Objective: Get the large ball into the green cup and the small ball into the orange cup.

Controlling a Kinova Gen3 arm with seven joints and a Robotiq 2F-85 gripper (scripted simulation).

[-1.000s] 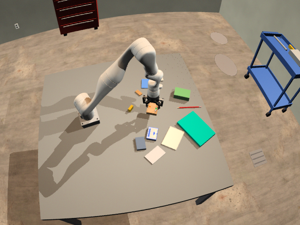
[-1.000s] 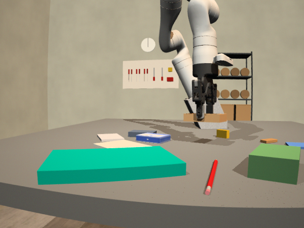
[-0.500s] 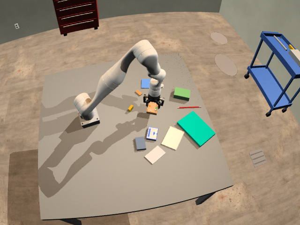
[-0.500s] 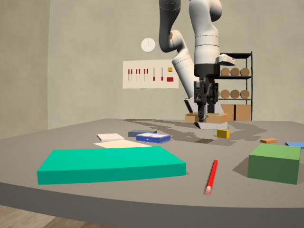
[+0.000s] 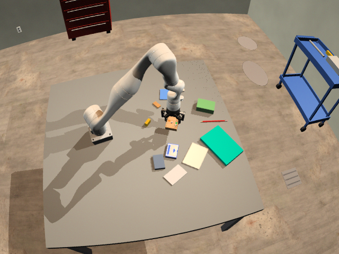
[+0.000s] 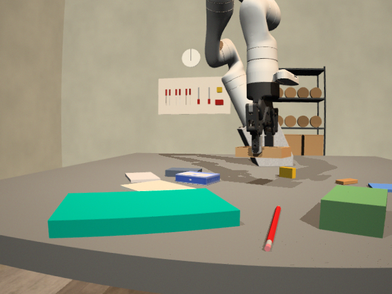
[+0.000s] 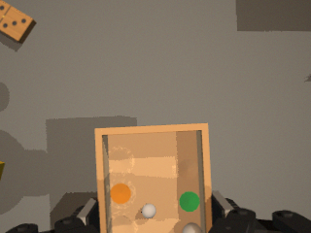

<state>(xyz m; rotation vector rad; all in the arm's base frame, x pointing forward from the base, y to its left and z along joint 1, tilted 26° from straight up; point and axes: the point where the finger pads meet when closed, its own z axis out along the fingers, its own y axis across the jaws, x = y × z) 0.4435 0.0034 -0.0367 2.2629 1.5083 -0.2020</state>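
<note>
Right now my hand is 2 cm above the covered wooden puzzle. The rest, counted from my hand: yellow block: 14 cm behind, 7 cm to the left, 8 cm below; then grey box: 13 cm behind, 21 cm to the right, 8 cm below; then cream sheet: 9 cm ahead, 21 cm to the right, 9 cm below.
</note>
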